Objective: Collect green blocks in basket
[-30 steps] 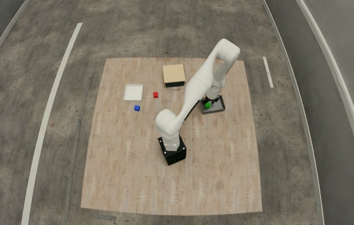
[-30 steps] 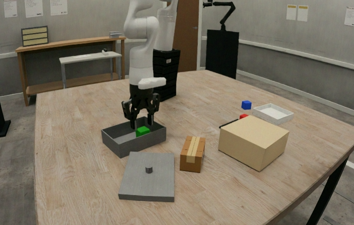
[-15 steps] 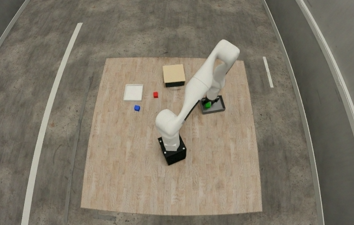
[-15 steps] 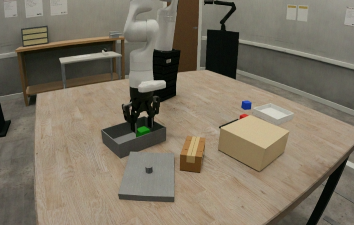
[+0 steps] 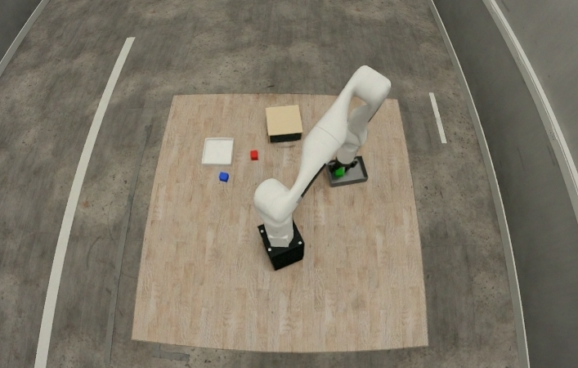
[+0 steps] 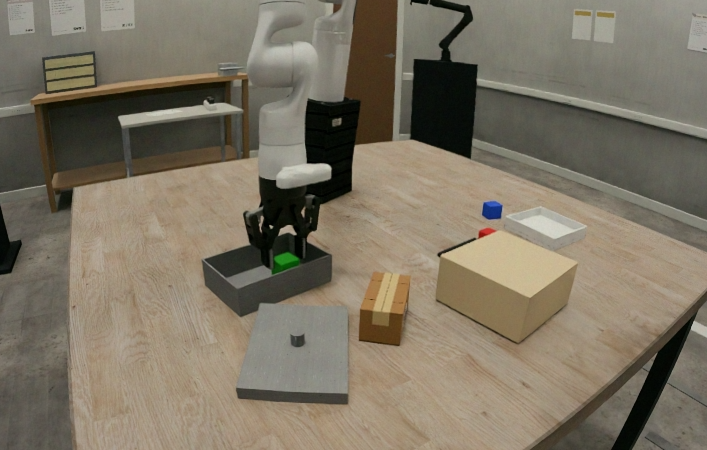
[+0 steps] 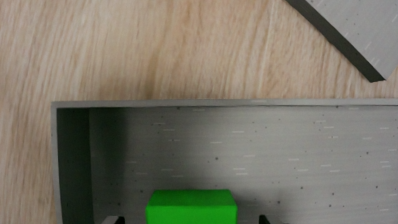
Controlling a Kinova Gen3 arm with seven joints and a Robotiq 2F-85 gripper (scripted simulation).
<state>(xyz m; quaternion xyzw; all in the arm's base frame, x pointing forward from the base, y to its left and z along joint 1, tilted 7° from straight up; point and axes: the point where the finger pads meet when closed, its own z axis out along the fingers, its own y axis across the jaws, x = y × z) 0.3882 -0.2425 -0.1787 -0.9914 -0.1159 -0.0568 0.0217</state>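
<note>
Right now the grey metal box is 40 mm to the right of my hand, 20 mm below it and 10 mm ahead of it. Also, from my hand: small cardboard box 190 mm ahead, 80 mm to the left, 10 mm below; then lid 200 mm ahead, 70 mm to the right, 30 mm below; then drawer 270 mm to the left, 220 mm ahead, 10 mm below.
</note>
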